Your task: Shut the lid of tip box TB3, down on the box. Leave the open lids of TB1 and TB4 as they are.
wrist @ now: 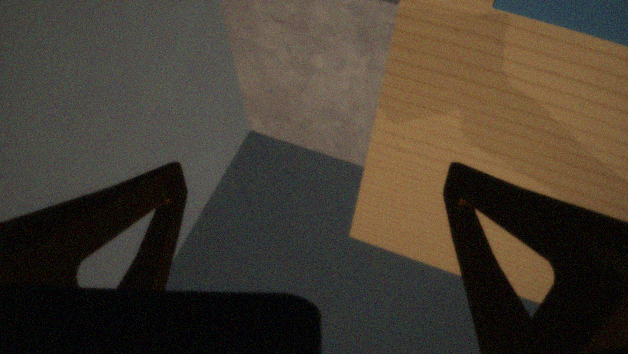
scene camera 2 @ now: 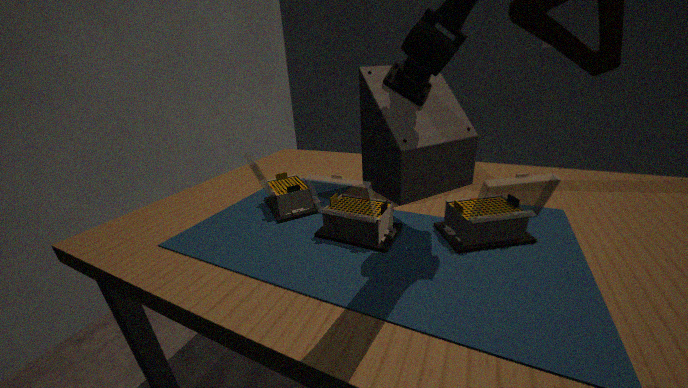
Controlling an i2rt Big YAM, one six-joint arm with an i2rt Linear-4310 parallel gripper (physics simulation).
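Pixels of known places: gripper, fingertip midpoint: (wrist: 315, 177) (scene camera 2: 645, 34); arm's base at its link origin: (scene camera 2: 406, 85).
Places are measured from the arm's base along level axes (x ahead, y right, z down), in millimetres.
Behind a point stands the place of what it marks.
Note:
Three grey tip boxes with yellow racks stand on dark bases, and their pale translucent lids are open. The left box (scene camera 2: 295, 204) @[y 153, x 320, z 241 mm] has its lid (scene camera 2: 256, 171) @[y 194, x 383, z 143 mm] leaning up to the left. The middle box (scene camera 2: 349, 228) @[y -23, x 366, z 239 mm] has its lid (scene camera 2: 337, 181) @[y -29, x 406, z 126 mm] raised behind it. The right box (scene camera 2: 492, 230) @[y -264, x 264, z 237 mm] has its lid (scene camera 2: 517, 189) @[y -290, x 300, z 139 mm] raised behind it. No labels can be read, so I cannot tell which is TB3. My gripper (wrist: 315, 177) @[y -326, x 571, z -51 mm] is open and empty. In the scene view one finger shows high at the upper right, well above the boxes.
The boxes stand on a blue mat (scene camera 2: 300, 260) @[y 28, x 460, z 269 mm] (wrist: 590, 15) @[y -405, x 400, z 269 mm] on the wooden table (scene camera 2: 150, 235) @[y 404, x 541, z 272 mm] (wrist: 425, 200) @[y -851, x 414, z 272 mm]. A grey slanted block (scene camera 2: 437, 170) @[y -111, x 64, z 204 mm] stands behind them, with a black arm part (scene camera 2: 432, 42) @[y -92, x 103, z -91 mm] above it. An arm shadow crosses the mat. Walls rise behind and at the left.

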